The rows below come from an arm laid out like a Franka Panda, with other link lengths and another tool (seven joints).
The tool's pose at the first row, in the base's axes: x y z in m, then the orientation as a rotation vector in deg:
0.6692, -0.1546, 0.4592, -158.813, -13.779, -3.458
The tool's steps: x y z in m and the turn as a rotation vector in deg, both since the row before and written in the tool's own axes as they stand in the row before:
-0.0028, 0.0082, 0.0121, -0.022, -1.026, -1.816
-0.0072, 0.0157, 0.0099, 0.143, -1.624, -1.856
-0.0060, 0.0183, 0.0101, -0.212, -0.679, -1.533
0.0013, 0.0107, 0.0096, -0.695, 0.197, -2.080
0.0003, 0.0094, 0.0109, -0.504, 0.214, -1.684
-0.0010, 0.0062, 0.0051, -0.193, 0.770, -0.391
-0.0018, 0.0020, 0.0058, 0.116, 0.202, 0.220
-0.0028, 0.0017, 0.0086, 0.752, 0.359, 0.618
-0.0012, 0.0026, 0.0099, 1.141, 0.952, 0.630
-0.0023, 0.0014, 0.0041, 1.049, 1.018, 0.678
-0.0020, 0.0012, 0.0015, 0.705, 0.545, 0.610
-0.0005, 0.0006, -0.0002, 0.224, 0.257, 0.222
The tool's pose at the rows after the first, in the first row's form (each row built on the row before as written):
0.6680, -0.1583, 0.4448, -158.719, -16.563, -2.498
0.6641, -0.1706, 0.4297, -158.458, -19.545, -0.693
0.6623, -0.1851, 0.4136, -158.462, -21.862, -0.174
0.6659, -0.1912, 0.4010, -158.706, -24.762, -1.095
0.6686, -0.1960, 0.3877, -158.802, -27.097, -1.907
0.6695, -0.2002, 0.3808, -158.787, -27.463, -3.112
0.6684, -0.2007, 0.3745, -158.691, -27.094, -3.310
0.6662, -0.2003, 0.3656, -158.033, -26.074, -3.471
0.6658, -0.1996, 0.3553, -156.898, -24.854, -4.344
0.6640, -0.2000, 0.3507, -155.840, -23.567, -5.305
0.6625, -0.2010, 0.3486, -155.171, -22.538, -5.714
0.6622, -0.2017, 0.3485, -154.949, -22.149, -5.949

